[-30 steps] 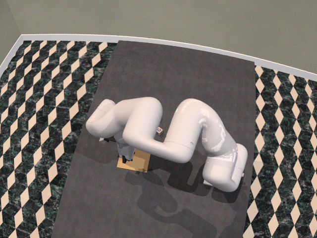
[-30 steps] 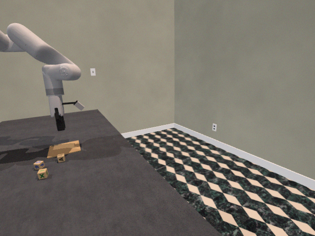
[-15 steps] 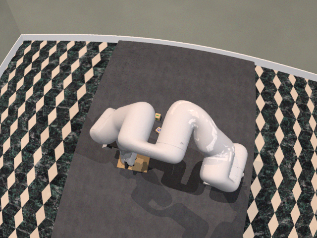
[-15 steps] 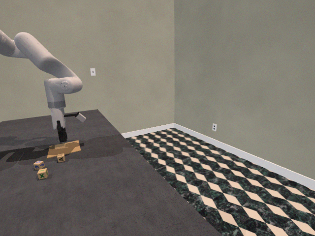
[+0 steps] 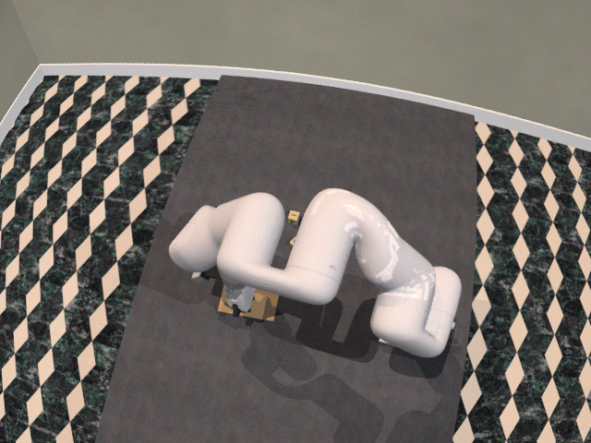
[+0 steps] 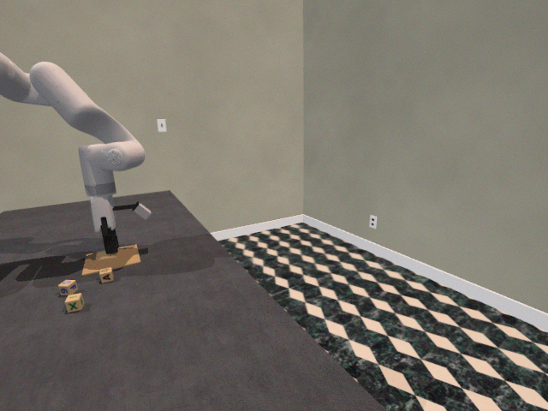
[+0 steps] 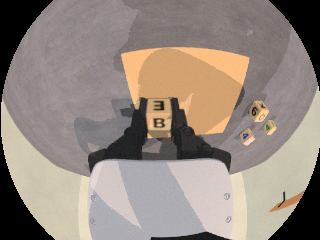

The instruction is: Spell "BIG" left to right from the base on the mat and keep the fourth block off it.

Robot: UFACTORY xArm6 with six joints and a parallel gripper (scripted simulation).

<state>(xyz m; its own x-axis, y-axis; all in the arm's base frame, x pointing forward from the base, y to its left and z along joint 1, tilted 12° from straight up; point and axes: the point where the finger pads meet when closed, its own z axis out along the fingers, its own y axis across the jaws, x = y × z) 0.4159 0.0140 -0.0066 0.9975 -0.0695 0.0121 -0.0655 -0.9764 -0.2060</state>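
Right now the B block is 1 cm below my hand. Also, from my hand: tan mat 4 cm to the right, 3 cm below; then G block 18 cm to the right, 9 cm behind, 2 cm below.
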